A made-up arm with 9 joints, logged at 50 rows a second.
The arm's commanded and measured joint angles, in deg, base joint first. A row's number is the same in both.
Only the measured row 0 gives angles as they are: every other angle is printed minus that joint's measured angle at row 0.
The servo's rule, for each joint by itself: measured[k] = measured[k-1] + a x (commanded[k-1-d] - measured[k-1]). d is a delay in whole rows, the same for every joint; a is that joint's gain. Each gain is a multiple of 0.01, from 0.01 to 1. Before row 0 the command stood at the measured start. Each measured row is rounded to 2 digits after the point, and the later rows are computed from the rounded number. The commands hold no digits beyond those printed.
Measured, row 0:
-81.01, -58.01, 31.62, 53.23, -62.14, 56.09, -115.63, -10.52, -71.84
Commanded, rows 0 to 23:
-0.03, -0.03, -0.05, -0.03, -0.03, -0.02, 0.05, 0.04, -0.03
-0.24, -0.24, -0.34, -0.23, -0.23, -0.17, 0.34, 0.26, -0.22
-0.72, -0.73, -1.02, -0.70, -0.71, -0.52, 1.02, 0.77, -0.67
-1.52, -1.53, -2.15, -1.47, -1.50, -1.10, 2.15, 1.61, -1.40
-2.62, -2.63, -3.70, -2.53, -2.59, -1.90, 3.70, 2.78, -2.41
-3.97, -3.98, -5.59, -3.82, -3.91, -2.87, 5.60, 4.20, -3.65
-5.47, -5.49, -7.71, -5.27, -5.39, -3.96, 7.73, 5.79, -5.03
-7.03, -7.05, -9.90, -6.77, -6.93, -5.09, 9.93, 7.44, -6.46
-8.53, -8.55, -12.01, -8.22, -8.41, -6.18, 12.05, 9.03, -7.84
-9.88, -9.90, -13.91, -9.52, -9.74, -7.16, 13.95, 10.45, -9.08
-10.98, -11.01, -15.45, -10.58, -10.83, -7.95, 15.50, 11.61, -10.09
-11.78, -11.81, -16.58, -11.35, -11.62, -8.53, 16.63, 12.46, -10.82
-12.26, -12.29, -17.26, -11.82, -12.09, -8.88, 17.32, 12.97, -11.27
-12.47, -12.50, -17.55, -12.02, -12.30, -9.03, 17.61, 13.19, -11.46
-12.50, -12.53, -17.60, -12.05, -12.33, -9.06, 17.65, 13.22, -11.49
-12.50, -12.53, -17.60, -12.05, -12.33, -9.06, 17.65, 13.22, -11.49
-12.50, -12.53, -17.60, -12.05, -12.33, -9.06, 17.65, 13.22, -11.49
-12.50, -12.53, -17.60, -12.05, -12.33, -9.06, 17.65, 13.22, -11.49
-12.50, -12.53, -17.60, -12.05, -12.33, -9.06, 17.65, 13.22, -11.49
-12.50, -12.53, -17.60, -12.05, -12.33, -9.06, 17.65, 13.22, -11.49
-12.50, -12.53, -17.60, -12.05, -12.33, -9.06, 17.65, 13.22, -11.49
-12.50, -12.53, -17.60, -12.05, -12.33, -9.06, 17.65, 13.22, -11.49
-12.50, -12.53, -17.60, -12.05, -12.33, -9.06, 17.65, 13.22, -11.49
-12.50, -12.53, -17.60, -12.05, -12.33, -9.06, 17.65, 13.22, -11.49
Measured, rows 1 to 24:
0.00, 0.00, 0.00, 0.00, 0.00, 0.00, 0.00, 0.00, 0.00
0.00, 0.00, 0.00, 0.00, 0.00, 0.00, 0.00, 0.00, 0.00
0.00, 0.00, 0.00, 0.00, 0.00, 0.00, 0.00, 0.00, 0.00
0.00, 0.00, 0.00, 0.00, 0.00, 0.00, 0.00, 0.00, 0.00
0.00, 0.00, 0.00, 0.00, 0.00, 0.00, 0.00, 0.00, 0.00
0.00, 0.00, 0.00, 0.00, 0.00, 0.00, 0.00, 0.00, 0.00
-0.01, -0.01, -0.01, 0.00, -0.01, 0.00, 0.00, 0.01, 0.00
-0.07, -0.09, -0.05, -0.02, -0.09, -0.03, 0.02, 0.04, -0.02
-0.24, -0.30, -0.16, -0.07, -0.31, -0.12, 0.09, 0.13, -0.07
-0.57, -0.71, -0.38, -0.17, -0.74, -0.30, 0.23, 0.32, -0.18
-1.10, -1.34, -0.75, -0.34, -1.41, -0.59, 0.47, 0.64, -0.36
-1.85, -2.21, -1.28, -0.58, -2.31, -1.00, 0.83, 1.10, -0.62
-2.79, -3.29, -1.99, -0.91, -3.42, -1.53, 1.31, 1.71, -0.97
-3.89, -4.53, -2.86, -1.32, -4.68, -2.17, 1.91, 2.45, -1.41
-5.10, -5.86, -3.87, -1.80, -6.02, -2.89, 2.62, 3.31, -1.92
-6.34, -7.19, -4.97, -2.34, -7.36, -3.66, 3.41, 4.24, -2.49
-7.55, -8.45, -6.12, -2.92, -8.61, -4.43, 4.26, 5.20, -3.10
-8.65, -9.56, -7.27, -3.51, -9.69, -5.17, 5.13, 6.14, -3.72
-9.59, -10.46, -8.37, -4.09, -10.55, -5.84, 5.98, 7.03, -4.32
-10.34, -11.13, -9.38, -4.65, -11.18, -6.41, 6.79, 7.83, -4.89
-10.90, -11.59, -10.28, -5.17, -11.59, -6.89, 7.55, 8.53, -5.42
-11.32, -11.90, -11.09, -5.65, -11.86, -7.28, 8.26, 9.14, -5.91
-11.63, -12.11, -11.81, -6.10, -12.03, -7.60, 8.92, 9.67, -6.36
-11.86, -12.25, -12.45, -6.52, -12.14, -7.86, 9.53, 10.13, -6.77
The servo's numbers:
d 6
a 0.26 0.33 0.11 0.07 0.36 0.18 0.07 0.13 0.08

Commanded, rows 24 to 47:
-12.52, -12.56, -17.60, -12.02, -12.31, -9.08, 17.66, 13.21, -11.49
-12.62, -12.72, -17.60, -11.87, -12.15, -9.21, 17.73, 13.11, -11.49
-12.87, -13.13, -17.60, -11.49, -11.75, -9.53, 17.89, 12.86, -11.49
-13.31, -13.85, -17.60, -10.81, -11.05, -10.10, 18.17, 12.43, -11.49
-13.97, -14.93, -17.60, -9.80, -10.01, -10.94, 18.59, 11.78, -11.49
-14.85, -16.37, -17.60, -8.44, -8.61, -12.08, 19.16, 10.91, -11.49
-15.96, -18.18, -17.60, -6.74, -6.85, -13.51, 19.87, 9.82, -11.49
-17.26, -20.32, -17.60, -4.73, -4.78, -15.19, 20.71, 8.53, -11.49
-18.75, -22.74, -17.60, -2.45, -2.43, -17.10, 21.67, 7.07, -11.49
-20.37, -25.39, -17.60, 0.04, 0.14, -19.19, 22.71, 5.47, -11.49
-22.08, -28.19, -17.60, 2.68, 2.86, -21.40, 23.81, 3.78, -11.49
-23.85, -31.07, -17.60, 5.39, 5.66, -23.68, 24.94, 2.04, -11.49
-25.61, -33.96, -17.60, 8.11, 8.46, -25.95, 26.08, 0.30, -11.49
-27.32, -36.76, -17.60, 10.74, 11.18, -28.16, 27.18, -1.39, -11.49
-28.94, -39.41, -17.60, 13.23, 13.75, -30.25, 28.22, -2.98, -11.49
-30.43, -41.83, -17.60, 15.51, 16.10, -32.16, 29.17, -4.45, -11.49
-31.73, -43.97, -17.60, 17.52, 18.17, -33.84, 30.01, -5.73, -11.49
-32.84, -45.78, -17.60, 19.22, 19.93, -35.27, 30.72, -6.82, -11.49
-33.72, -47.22, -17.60, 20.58, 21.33, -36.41, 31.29, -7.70, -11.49
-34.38, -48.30, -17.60, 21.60, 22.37, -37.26, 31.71, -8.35, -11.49
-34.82, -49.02, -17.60, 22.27, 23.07, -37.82, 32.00, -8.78, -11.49
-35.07, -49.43, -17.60, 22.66, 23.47, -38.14, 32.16, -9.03, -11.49
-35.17, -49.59, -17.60, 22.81, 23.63, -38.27, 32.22, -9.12, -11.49
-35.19, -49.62, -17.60, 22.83, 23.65, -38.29, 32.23, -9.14, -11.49
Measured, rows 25 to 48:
-12.03, -12.34, -13.02, -6.91, -12.21, -8.08, 10.10, 10.53, -7.15
-12.15, -12.40, -13.52, -7.27, -12.25, -8.26, 10.63, 10.88, -7.50
-12.24, -12.44, -13.97, -7.60, -12.28, -8.40, 11.12, 11.18, -7.82
-12.31, -12.47, -14.37, -7.91, -12.30, -8.52, 11.58, 11.45, -8.11
-12.36, -12.49, -14.73, -8.20, -12.31, -8.62, 12.00, 11.68, -8.38
-12.40, -12.50, -15.05, -8.47, -12.32, -8.70, 12.40, 11.88, -8.63
-12.43, -12.52, -15.33, -8.72, -12.32, -8.77, 12.77, 12.05, -8.86
-12.48, -12.59, -15.58, -8.94, -12.26, -8.85, 13.12, 12.19, -9.07
-12.58, -12.77, -15.80, -9.12, -12.08, -8.97, 13.45, 12.28, -9.26
-12.77, -13.13, -16.00, -9.24, -11.71, -9.17, 13.78, 12.30, -9.44
-13.08, -13.72, -16.18, -9.28, -11.10, -9.49, 14.12, 12.23, -9.60
-13.54, -14.59, -16.34, -9.22, -10.20, -9.96, 14.47, 12.06, -9.75
-14.17, -15.77, -16.48, -9.05, -8.99, -10.60, 14.85, 11.77, -9.89
-14.97, -17.27, -16.60, -8.75, -7.47, -11.43, 15.26, 11.35, -10.02
-15.95, -19.08, -16.71, -8.31, -5.66, -12.45, 15.71, 10.79, -10.14
-17.10, -21.16, -16.81, -7.73, -3.57, -13.66, 16.20, 10.10, -10.25
-18.39, -23.48, -16.90, -7.00, -1.26, -15.05, 16.73, 9.28, -10.35
-19.81, -25.98, -16.98, -6.13, 1.23, -16.60, 17.30, 8.34, -10.44
-21.32, -28.61, -17.05, -5.13, 3.83, -18.28, 17.91, 7.29, -10.52
-22.88, -31.30, -17.11, -4.02, 6.48, -20.06, 18.56, 6.16, -10.60
-24.46, -33.98, -17.16, -2.81, 9.10, -21.89, 19.24, 4.97, -10.67
-26.01, -36.57, -17.21, -1.53, 11.62, -23.74, 19.94, 3.75, -10.74
-27.50, -39.01, -17.25, -0.20, 13.98, -25.56, 20.64, 2.52, -10.80
-28.89, -41.24, -17.29, 1.16, 16.12, -27.31, 21.35, 1.31, -10.86

